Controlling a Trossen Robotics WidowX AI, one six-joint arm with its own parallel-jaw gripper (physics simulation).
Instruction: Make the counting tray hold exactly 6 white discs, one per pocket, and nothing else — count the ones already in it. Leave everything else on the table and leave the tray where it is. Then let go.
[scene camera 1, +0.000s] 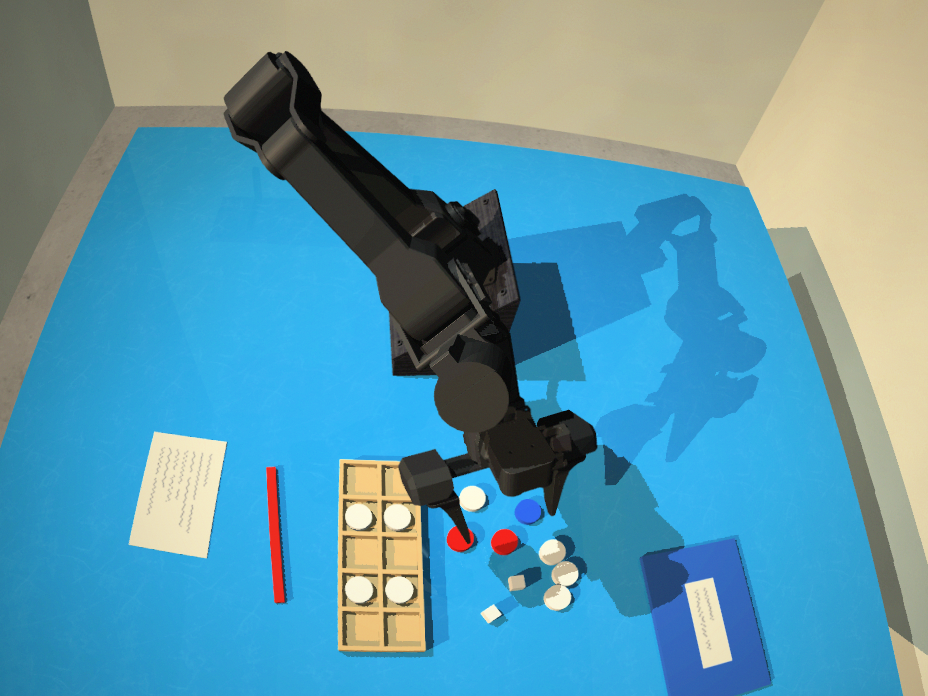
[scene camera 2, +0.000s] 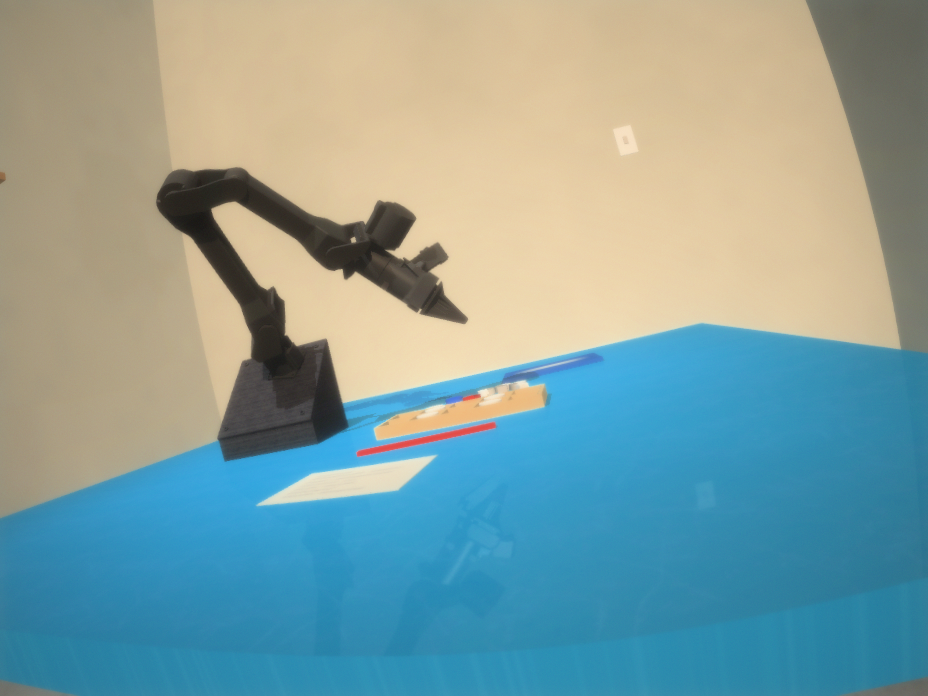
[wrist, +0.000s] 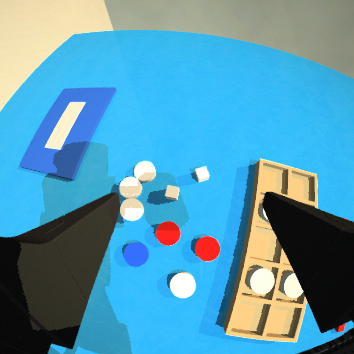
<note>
The gripper (scene camera 1: 510, 528) is open, holding nothing. Also in view: a wooden counting tray (scene camera 1: 378, 553). A red stick (scene camera 1: 276, 561) rests on the table.
The wooden counting tray shows as well in scene camera 2 (scene camera 2: 529, 398) and in the wrist view (wrist: 273, 315). The gripper is seen too in scene camera 2 (scene camera 2: 464, 321) and in the wrist view (wrist: 193, 199).
</note>
